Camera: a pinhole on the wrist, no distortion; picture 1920 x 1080 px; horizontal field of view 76.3 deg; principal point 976.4 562.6 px. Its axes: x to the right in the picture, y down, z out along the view. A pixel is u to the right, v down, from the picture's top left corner.
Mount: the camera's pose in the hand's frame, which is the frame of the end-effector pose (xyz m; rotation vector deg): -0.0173 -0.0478 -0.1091 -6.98 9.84 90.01
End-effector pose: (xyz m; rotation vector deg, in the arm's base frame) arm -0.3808 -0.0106 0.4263 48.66 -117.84 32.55
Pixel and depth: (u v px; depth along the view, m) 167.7 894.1 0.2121
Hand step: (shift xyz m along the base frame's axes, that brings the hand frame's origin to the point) 0.0712 -0.1557 -0.1131
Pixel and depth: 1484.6 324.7 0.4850
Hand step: -0.3858 -0.0825 -0.1313
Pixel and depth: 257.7 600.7 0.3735
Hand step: -0.0050 -0.3174 -0.1628
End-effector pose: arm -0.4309 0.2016 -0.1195 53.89 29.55 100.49
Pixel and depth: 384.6 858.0 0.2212
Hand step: 0.1788 -0.0280 -0.0246
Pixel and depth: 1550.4 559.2 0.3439
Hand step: 0.0564 -0.0899 0.2425
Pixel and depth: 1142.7 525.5 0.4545
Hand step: 0.1996 -0.0567 0.2690
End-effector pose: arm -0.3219 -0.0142 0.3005 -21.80 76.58 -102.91
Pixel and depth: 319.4 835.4 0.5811
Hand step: 0.3160 -0.2184 0.4514
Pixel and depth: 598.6 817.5 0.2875
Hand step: 0.1322 -0.0642 0.1625
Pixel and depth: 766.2 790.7 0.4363
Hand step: 0.2569 -0.1462 0.1850
